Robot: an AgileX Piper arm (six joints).
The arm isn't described. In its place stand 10 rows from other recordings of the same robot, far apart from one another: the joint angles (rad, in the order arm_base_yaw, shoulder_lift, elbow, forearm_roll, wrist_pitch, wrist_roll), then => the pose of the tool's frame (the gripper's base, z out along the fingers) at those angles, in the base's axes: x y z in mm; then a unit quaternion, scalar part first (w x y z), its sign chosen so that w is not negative.
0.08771, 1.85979, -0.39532, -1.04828, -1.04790, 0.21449 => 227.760 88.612 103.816 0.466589 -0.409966 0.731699 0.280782
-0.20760, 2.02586, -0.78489, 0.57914, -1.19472, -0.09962 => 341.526 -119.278 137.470 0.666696 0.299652 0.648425 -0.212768
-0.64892, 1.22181, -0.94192, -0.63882, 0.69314, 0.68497 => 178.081 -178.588 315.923 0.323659 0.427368 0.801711 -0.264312
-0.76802, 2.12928, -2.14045, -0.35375, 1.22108, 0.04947 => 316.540 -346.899 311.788 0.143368 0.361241 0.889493 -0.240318
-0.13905, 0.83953, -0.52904, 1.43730, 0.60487, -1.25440 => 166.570 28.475 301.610 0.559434 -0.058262 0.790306 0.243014
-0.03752, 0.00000, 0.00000, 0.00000, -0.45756, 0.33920 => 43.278 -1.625 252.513 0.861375 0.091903 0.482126 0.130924
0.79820, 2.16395, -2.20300, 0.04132, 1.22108, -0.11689 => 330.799 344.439 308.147 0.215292 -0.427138 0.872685 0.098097
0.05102, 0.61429, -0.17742, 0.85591, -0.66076, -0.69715 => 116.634 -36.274 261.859 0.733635 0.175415 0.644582 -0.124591
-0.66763, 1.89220, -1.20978, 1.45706, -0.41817, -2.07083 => 304.745 -287.016 213.200 0.275331 0.119588 0.850180 -0.432534
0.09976, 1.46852, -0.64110, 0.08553, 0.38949, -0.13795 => 246.949 27.684 172.786 0.218989 -0.080804 0.972163 0.020315
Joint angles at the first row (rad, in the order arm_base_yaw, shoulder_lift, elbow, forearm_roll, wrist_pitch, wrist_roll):
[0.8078, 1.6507, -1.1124, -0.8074, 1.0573, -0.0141]
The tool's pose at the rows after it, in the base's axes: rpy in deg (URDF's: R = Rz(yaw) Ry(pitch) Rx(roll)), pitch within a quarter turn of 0, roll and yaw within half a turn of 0; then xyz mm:
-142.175, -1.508, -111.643, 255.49, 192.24, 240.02
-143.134, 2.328, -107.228, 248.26, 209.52, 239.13
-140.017, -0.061, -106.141, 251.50, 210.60, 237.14
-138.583, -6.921, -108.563, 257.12, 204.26, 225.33
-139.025, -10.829, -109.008, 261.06, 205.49, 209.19
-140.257, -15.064, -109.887, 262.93, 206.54, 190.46
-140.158, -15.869, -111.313, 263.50, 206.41, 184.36
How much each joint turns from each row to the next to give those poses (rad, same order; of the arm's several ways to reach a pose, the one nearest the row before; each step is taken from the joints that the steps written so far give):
[0.0021, 0.0000, 0.0000, 0.0575, -0.0489, 0.0000]
[0.0415, 0.0000, 0.0000, 0.0219, -0.0746, 0.0000]
[0.0086, 0.0169, 0.0000, -0.0757, 0.0139, 0.0200]
[-0.0089, 0.0454, 0.0000, -0.0486, 0.0819, 0.0019]
[-0.0024, 0.0526, 0.0000, -0.0130, 0.0204, 0.0000]
[0.0000, 0.0582, 0.0000, 0.0045, 0.0280, 0.0000]
[0.0000, 0.0198, 0.0000, -0.0018, 0.0132, 0.0236]

